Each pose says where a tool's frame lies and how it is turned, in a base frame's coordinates. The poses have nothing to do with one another.
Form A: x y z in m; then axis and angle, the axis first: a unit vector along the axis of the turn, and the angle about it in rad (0 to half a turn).
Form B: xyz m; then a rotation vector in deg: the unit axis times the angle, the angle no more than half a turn. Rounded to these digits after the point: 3 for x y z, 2 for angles.
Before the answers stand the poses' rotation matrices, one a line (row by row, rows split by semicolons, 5 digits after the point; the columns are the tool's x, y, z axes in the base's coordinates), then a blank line. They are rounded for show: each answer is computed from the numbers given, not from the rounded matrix.
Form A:
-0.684 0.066 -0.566 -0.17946 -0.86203 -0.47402 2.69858
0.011 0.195 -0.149 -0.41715 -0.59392 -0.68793 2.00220
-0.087 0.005 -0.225 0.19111 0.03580 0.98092 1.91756
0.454 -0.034 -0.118 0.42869 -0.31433 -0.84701 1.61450
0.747 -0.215 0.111 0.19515 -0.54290 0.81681 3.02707
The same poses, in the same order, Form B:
-0.84216 0.49766 -0.20760; 0.09127 0.51100 0.85472; 0.53144 0.70087 -0.47576
-0.17137 0.97625 -0.13254; -0.27355 0.08209 0.95835; 0.94647 0.20049 0.25299
-0.29092 -0.91336 0.28484; 0.93170 -0.33814 -0.13268; 0.21750 0.22679 0.94935
0.14811 0.70556 -0.69300; -0.98684 0.05943 -0.15041; -0.06494 0.70615 0.70508
-0.91753 -0.30454 0.25572; -0.11786 -0.40590 -0.90629; 0.37979 -0.86169 0.33653

-0.684 0.066 -0.566 -27.75 -133.28 -73.29
0.011 0.195 -0.149 -47.85 -68.13 -78.92
-0.087 0.005 -0.225 21.00 3.93 107.77
0.454 -0.034 -0.118 39.66 -29.08 -78.35
0.747 -0.215 0.111 33.85 -94.16 141.67

